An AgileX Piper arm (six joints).
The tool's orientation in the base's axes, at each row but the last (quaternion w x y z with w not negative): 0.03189 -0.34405 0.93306 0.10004; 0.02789 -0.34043 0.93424 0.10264; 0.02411 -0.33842 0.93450 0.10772; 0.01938 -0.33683 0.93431 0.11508; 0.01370 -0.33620 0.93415 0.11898; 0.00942 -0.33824 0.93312 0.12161; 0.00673 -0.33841 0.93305 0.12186; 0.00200 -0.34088 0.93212 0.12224; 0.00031 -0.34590 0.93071 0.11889
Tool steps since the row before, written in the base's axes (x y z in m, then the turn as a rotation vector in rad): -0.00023 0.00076 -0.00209 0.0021 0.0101 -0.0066; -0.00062 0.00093 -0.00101 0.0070 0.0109 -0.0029; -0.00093 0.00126 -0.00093 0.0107 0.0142 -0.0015; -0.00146 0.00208 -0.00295 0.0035 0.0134 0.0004; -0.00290 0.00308 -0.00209 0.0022 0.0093 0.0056; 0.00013 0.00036 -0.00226 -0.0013 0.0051 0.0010; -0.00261 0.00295 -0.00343 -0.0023 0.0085 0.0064; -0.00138 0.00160 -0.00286 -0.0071 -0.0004 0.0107; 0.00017 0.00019 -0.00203 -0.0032 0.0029 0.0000
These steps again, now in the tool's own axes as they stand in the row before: -0.00004 0.00037 0.00220 -0.0072 0.0051 0.0085; 0.00001 0.00092 0.00119 -0.0119 0.0032 0.0050; 0.00004 0.00136 0.00121 -0.0170 0.0035 0.0043; 0.00016 0.00188 0.00340 -0.0111 0.0079 0.0025; 0.00054 0.00368 0.00290 -0.0081 0.0067 -0.0034; -0.00010 -0.00031 0.00227 -0.0023 0.0048 0.0003; 0.00048 0.00307 0.00419 -0.0042 0.0092 -0.0041; 0.00029 0.00141 0.00325 0.0048 0.0066 -0.0099; -0.00008 -0.00042 0.00200 0.0006 0.0042 0.0009
